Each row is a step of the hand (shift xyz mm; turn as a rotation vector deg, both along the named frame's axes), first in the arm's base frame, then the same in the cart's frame.
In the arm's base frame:
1: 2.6 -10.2 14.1 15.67 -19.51 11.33
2: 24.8 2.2 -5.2 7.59 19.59 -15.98
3: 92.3 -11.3 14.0 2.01 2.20 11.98
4: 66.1 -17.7 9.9 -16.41 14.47 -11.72
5: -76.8 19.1 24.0 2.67 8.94 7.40
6: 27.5 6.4 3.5 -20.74 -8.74 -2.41
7: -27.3 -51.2 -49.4 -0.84 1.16 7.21
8: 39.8 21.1 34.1 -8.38 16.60 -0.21
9: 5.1 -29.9 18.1 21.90 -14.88 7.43
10: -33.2 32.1 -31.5 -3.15 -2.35 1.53
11: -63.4 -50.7 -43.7 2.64 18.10 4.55
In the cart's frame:
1: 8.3 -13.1 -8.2 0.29 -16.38 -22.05
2: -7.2 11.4 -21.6 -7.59 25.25 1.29
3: -4.3 13.6 -93.0 11.46 -1.61 -4.30
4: -7.1 1.3 -68.8 -2.57 11.83 21.67
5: 39.8 -15.1 70.9 9.94 6.16 -2.24
6: 2.1 12.9 -25.3 -2.92 -13.29 18.09
7: -61.7 -36.5 25.8 7.11 -1.74 -0.69
8: 34.0 19.1 -40.9 7.63 12.18 11.80
9: 3.6 -31.2 -16.2 -2.22 -9.01 -25.89
10: -11.1 29.1 46.4 0.86 -3.58 2.05
11: -51.5 -49.2 58.6 11.06 15.25 0.61

